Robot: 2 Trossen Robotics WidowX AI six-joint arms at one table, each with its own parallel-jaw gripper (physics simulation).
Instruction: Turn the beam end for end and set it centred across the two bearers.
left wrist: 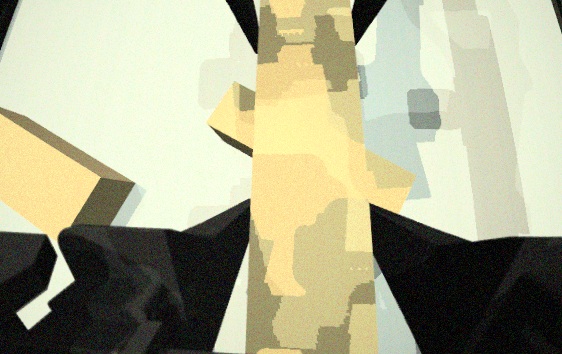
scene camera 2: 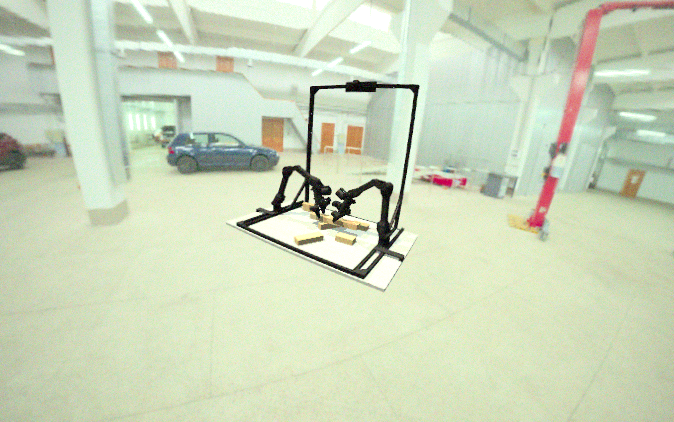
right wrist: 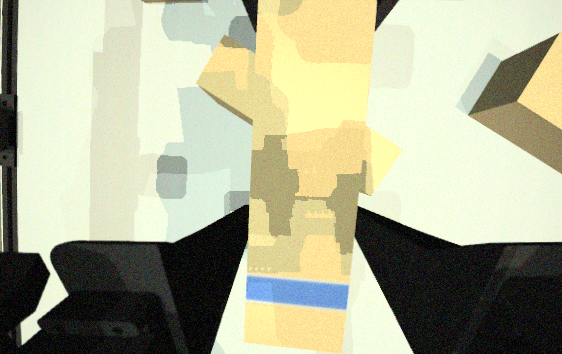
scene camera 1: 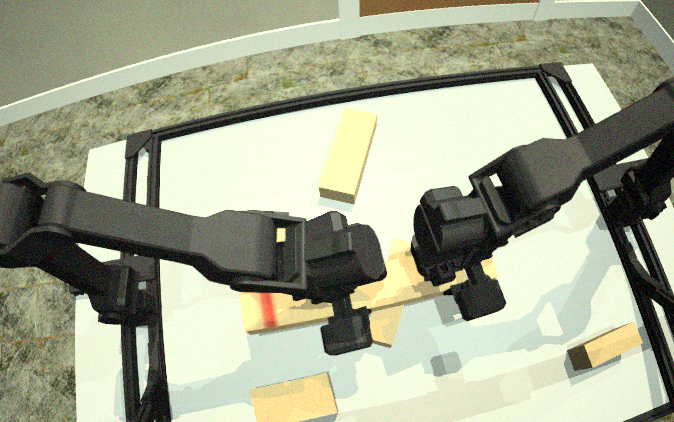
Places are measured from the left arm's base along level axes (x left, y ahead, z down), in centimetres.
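Pixels of known places: left gripper, fingertip midpoint: (left wrist: 306,206) (scene camera 2: 335,220) (right wrist: 311,32) (scene camera 1: 364,290); right gripper, fingertip midpoint: (left wrist: 304,46) (scene camera 2: 321,216) (right wrist: 299,211); left arm's base at its link origin: (scene camera 2: 383,245) (scene camera 1: 138,308); right arm's base at its link origin: (scene camera 2: 277,211) (scene camera 1: 622,210).
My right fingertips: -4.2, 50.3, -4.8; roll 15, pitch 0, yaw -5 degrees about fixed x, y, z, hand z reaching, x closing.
For each thing: its middle in the pictures, then the offset to it from my right fingertips, as dx, dy, dz.
- wooden beam at the middle of its body: (left wrist: 305,190) (right wrist: 310,51) (scene camera 1: 371,288) (scene camera 2: 333,220) -0.2, -10.5, +0.2
- further block at the middle of its body: (scene camera 1: 259,247) (scene camera 2: 345,238) +11.5, -26.9, +4.8
The wooden beam (scene camera 1: 290,314) (scene camera 2: 346,224) (left wrist: 305,125) (right wrist: 320,100) lies level, its red band toward the left of scene camera 1; its blue band shows low in the right wrist view. A block (scene camera 1: 387,325) (left wrist: 392,170) (right wrist: 220,75) crosses beneath its middle; contact is unclear. My left gripper (scene camera 1: 345,295) (left wrist: 306,206) is shut on the beam, on the red side. My right gripper (scene camera 1: 447,280) (right wrist: 299,211) is shut on the beam near the blue band. Both sets of fingertips are hidden in scene camera 1. I cannot tell which blocks are the two bearers.
One block (scene camera 1: 348,152) (scene camera 2: 308,239) lies beyond the arms, one (scene camera 1: 295,400) at the lower left, another (scene camera 1: 615,345) (scene camera 2: 306,206) at the right. A further block (scene camera 1: 281,235) (scene camera 2: 345,239) lies mostly under the left arm. A black frame (scene camera 1: 350,96) edges the table.
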